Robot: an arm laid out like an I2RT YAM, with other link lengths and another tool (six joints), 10 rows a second.
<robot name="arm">
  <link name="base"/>
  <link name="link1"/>
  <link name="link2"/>
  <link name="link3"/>
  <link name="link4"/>
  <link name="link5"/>
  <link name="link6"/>
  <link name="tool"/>
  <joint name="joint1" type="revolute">
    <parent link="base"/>
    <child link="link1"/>
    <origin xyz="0 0 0.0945"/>
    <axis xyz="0 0 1"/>
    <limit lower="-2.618" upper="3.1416"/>
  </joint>
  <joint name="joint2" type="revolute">
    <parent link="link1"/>
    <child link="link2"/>
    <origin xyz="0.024 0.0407 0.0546"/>
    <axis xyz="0 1 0"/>
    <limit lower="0" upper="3.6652"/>
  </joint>
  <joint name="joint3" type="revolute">
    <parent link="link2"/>
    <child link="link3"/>
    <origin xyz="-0.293 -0.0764 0"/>
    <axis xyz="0 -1 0"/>
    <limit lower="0" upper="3.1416"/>
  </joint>
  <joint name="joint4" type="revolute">
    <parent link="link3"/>
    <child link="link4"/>
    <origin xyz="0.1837 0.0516 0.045"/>
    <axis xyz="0 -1 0"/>
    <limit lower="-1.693" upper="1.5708"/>
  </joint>
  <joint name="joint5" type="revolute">
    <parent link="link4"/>
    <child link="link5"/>
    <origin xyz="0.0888 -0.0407 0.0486"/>
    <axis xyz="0 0 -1"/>
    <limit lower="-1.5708" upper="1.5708"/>
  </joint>
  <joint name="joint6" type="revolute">
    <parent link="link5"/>
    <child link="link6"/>
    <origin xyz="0.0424 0 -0.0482"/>
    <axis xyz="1 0 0"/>
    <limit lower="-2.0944" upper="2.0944"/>
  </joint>
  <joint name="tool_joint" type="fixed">
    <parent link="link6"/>
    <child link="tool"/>
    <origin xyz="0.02 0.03 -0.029" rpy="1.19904 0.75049 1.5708"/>
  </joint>
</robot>
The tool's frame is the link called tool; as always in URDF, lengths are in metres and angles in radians.
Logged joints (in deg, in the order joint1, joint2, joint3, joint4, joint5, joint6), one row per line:
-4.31 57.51 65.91 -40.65 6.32 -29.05
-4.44 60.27 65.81 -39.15 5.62 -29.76
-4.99 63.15 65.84 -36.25 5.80 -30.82
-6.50 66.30 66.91 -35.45 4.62 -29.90
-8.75 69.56 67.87 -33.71 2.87 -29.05
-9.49 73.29 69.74 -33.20 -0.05 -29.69
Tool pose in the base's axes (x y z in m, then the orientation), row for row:
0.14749 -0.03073 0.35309 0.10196 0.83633 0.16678 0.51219
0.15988 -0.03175 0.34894 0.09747 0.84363 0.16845 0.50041
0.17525 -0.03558 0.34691 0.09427 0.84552 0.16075 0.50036
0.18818 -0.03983 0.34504 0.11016 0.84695 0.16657 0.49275
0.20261 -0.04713 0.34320 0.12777 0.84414 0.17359 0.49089
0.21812 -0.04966 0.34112 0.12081 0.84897 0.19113 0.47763
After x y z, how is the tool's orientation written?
As a quaternion, x y z w.
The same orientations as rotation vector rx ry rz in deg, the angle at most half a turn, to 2 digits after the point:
14.05 115.27 22.99
13.50 116.88 23.34
13.06 117.14 22.27
15.31 117.73 23.15
17.77 117.43 24.15
16.91 118.80 26.75

